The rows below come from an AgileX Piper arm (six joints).
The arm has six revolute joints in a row. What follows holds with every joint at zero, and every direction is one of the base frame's. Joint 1 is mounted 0.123 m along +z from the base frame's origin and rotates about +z. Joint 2 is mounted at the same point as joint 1 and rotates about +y. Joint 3 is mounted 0.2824 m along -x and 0.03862 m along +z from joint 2 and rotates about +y. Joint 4 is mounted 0.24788 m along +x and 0.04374 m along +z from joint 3 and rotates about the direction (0.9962, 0, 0.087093). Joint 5 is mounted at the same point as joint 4 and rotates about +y. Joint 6 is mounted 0.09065 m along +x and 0.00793 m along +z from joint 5 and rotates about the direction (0.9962, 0, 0.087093). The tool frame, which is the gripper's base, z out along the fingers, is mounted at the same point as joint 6; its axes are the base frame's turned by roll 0, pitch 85 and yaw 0 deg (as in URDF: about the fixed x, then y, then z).
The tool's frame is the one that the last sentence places.
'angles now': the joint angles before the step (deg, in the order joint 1, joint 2, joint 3, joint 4, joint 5, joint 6). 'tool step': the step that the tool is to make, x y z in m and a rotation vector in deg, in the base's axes. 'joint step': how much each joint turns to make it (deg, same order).
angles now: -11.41 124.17 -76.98 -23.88 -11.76 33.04
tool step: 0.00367 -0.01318 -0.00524 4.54 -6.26 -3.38
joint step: -1.72 1.97 -0.06 5.37 -7.56 -0.02
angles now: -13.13 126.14 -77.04 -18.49 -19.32 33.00
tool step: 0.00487 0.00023 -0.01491 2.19 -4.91 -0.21
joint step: -0.06 3.16 0.00 2.57 -7.76 -0.20
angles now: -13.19 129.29 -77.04 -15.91 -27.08 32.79
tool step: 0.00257 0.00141 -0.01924 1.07 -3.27 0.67
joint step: 0.00 3.47 0.00 0.67 -6.66 0.00
